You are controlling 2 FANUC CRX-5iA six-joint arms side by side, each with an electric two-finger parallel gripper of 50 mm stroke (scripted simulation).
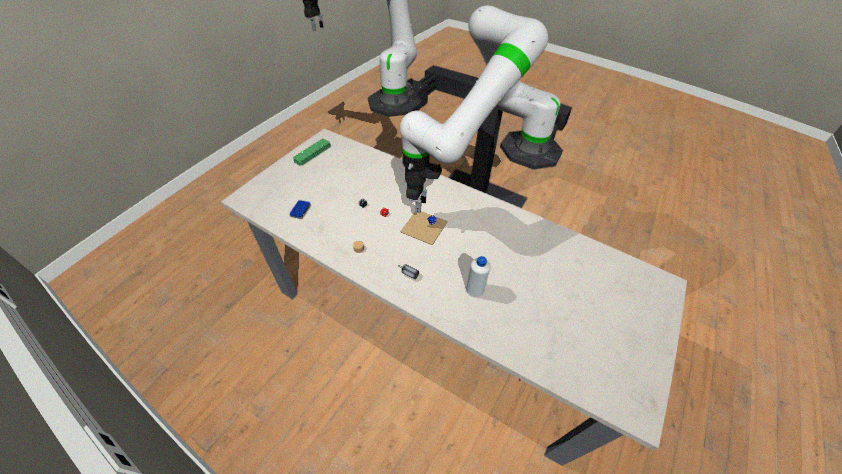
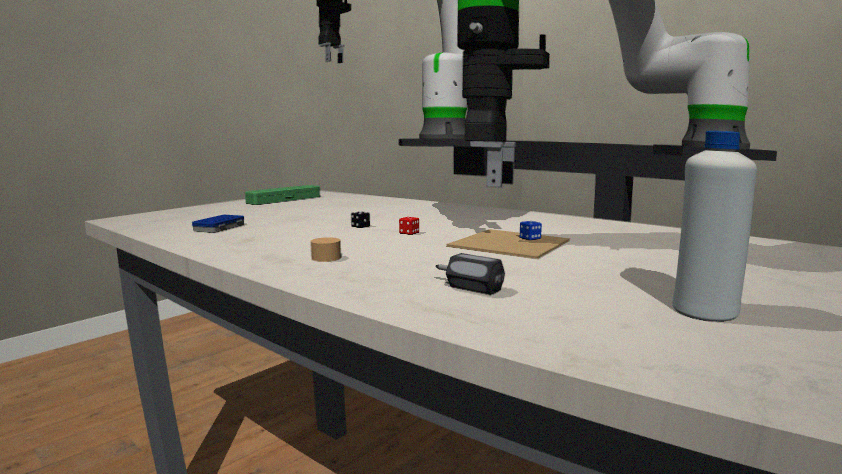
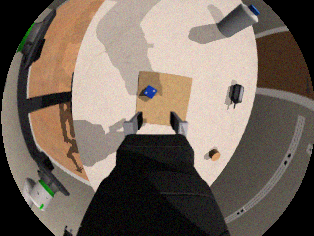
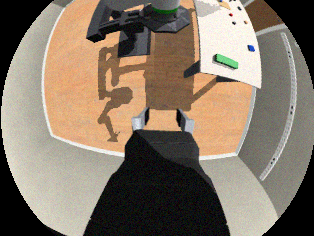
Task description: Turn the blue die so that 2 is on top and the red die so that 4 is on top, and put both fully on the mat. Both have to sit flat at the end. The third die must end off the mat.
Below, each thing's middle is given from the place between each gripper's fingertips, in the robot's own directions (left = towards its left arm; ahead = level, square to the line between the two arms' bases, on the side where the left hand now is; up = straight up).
The tan mat (image 2: 492, 241) is 10 cm below my left hand (image 2: 500, 185), 3 cm to the left of it and 1 cm ahead of it. Round my left hand: dark screwdriver-like tool (image 2: 480, 274) 24 cm ahead, 10 cm to the left, 9 cm below; then white bottle (image 2: 719, 188) 33 cm to the left, 17 cm ahead, 2 cm below.
Now: the tan mat 100 cm to the left of my right hand (image 2: 334, 62), 56 cm ahead of it and 44 cm below it. Also, from my right hand: dark screwdriver-like tool 107 cm to the left, 78 cm ahead, 42 cm below.
